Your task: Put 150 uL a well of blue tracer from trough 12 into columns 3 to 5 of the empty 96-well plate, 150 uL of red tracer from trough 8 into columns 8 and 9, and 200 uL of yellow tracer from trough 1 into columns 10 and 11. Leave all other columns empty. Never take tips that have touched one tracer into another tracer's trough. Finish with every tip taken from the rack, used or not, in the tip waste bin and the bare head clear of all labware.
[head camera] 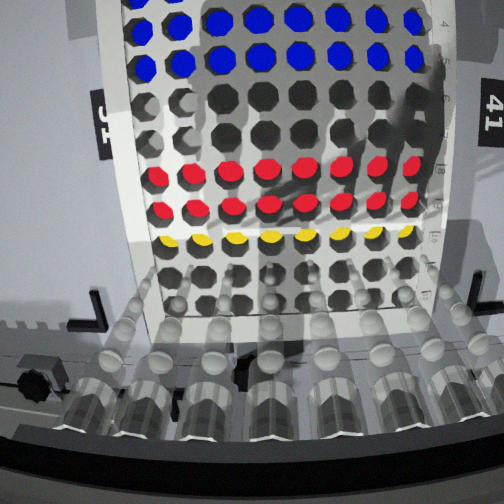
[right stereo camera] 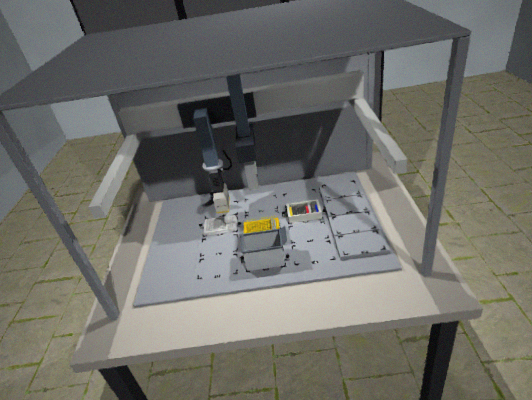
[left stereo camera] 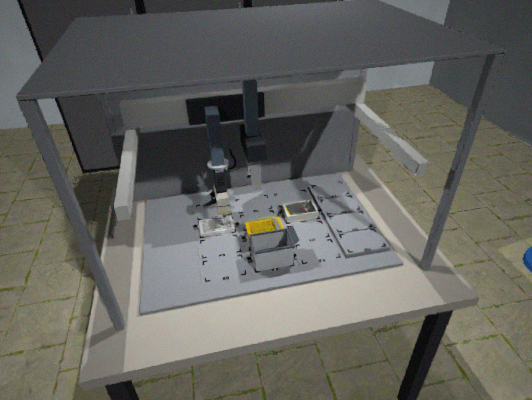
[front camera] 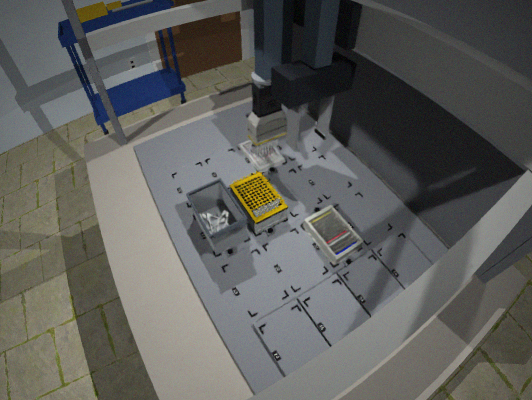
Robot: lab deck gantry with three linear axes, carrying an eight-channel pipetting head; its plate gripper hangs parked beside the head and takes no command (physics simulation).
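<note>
The 96-well plate (front camera: pixel 274 163) (head camera: pixel 127 175) (left stereo camera: pixel 202 230) shows blue in columns 4, 5 and the visible part of 3, red in 8 and 9, and yellow in 10. Columns 6, 7, 11 and 12 look empty. The head's clear tips (head camera: pixel 270 327) show no tracer; their ends overlap columns 11 and 12 in the head view. The trough reservoir (front camera: pixel 318 243) (right stereo camera: pixel 304 217) shows yellow, red and blue. The yellow tip rack (front camera: pixel 257 197) holds white tips at its near end. The grey waste bin (front camera: pixel 229 239) (left stereo camera: pixel 272 257) holds tips. My plate gripper (front camera: pixel 310 142) hangs open and empty beside the head.
The bin and tip rack stand close together in front of the plate, and the reservoir stands to their right. Dark clamp knobs (head camera: pixel 34 385) and corner brackets (head camera: pixel 94 312) sit on the deck. A blue cart (front camera: pixel 137 92) stands behind the table.
</note>
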